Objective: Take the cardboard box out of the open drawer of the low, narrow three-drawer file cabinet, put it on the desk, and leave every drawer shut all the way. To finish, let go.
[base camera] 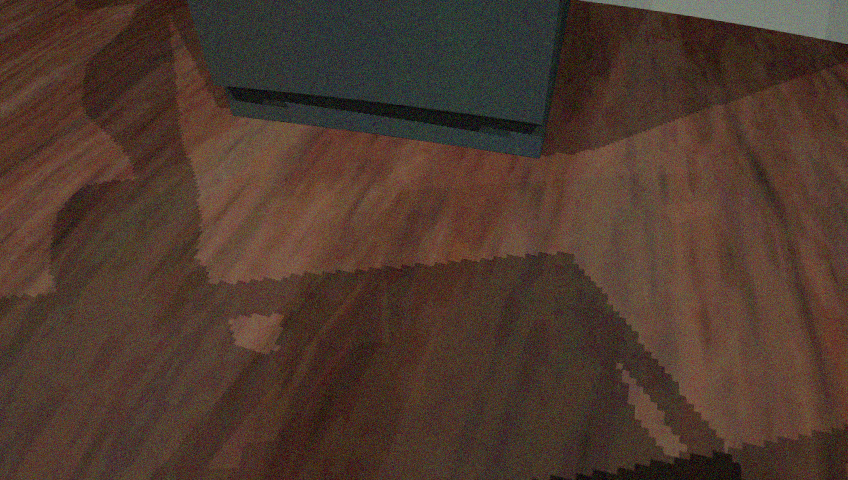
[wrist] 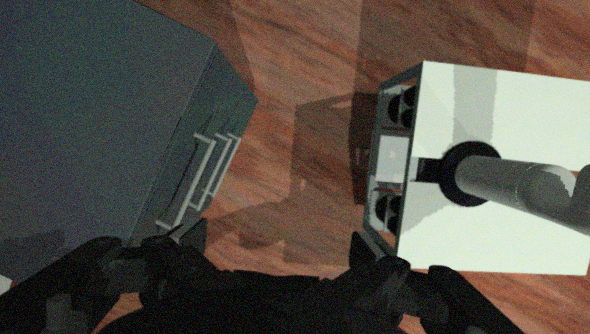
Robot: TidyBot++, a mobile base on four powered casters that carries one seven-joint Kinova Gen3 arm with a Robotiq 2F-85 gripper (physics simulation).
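The dark grey-green file cabinet (base camera: 380, 59) (wrist: 100, 110) shows its lower front at the top of the base camera view. In the wrist view its top fills the left side, with three pale bar handles on the front face. The nearest handle (wrist: 198, 180) belongs to the top drawer. The three drawer fronts look flush; no drawer is seen standing out. My gripper (wrist: 279, 240) is open and empty, with its left finger overlapping the cabinet's front edge in the picture and its right finger near the robot base. The cardboard box and the desk do not show in either view.
My white-topped mobile base (wrist: 530, 245) stands at the right of the wrist view, with the grey arm (wrist: 490, 175) rising from it. Wooden floor (wrist: 310, 50) lies between base and cabinet, crossed by shadows. A pale surface (base camera: 743, 11) shows at the base camera view's top right.
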